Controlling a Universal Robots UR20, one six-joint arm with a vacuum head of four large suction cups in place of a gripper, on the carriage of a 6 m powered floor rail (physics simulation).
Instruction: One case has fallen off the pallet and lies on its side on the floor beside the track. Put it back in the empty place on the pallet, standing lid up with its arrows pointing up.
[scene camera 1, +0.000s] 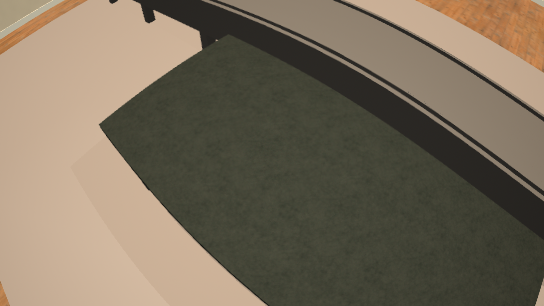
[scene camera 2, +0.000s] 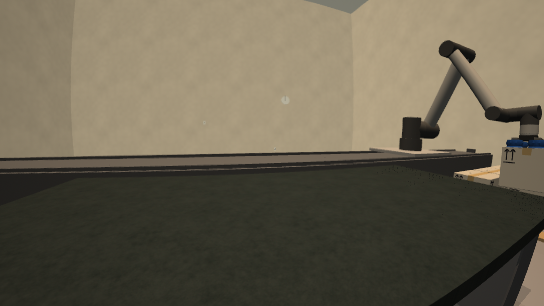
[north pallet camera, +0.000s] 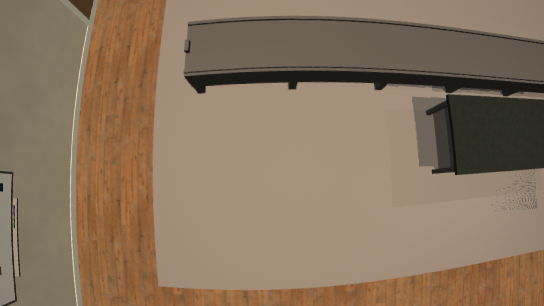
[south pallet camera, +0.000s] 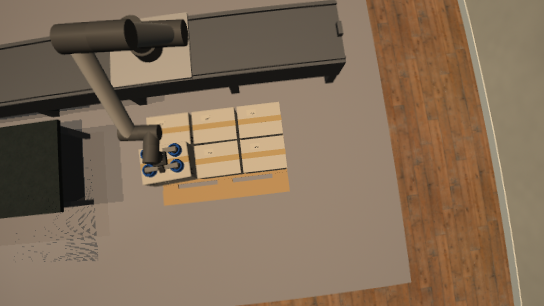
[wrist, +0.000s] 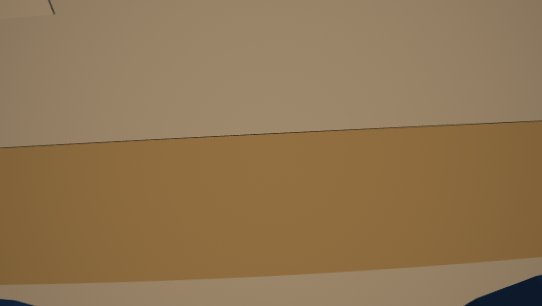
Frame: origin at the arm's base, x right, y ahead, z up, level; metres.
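Where they show: hand, tool point: (wrist: 272, 208); arm's base, link origin: (scene camera 2: 410, 150) (south pallet camera: 149, 49).
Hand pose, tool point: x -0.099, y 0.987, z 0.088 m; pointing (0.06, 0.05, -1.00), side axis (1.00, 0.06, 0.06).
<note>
Things, the pixels of their top centre, and the offset from my tool point. "pt": a spot on its surface instead. Level surfaces: height alone.
- pale case, top centre: (wrist: 289, 257) (south pallet camera: 162, 163) (scene camera 2: 532, 146) dz +0.041, dx -0.001, dy +0.024 m
- orange tape band, surface spot: (wrist: 270, 205) pt dz +0.023, dx -0.003, dy +0.022 m
- dark green table, surface height: dz -0.128 m
My suction gripper (scene camera 2: 526, 143) (south pallet camera: 162, 160) has its blue cups on the lid of a pale case (scene camera 2: 522, 170) (south pallet camera: 172, 178) (wrist: 270, 75) and holds it. The case is lid up, and its printed arrows point up in scene camera 2. Its lid stands higher than those of the neighbouring cases (scene camera 2: 477, 174) (south pallet camera: 217, 159). In the south pallet camera it hangs over the left front corner of the pallet (south pallet camera: 225, 192), close beside the neighbouring case. Its underside and the place below it are hidden. An orange tape band (wrist: 270, 205) crosses its lid in the wrist view.
Several cases stand in two rows on the pallet. A dark green table (scene camera 1: 300, 175) (scene camera 2: 250, 225) (north pallet camera: 495, 130) (south pallet camera: 27, 170) stands left of the pallet in the south pallet camera. The track (scene camera 1: 450, 65) (north pallet camera: 300, 45) (south pallet camera: 270, 40) runs behind both, with the carriage (south pallet camera: 170, 65) on it.
</note>
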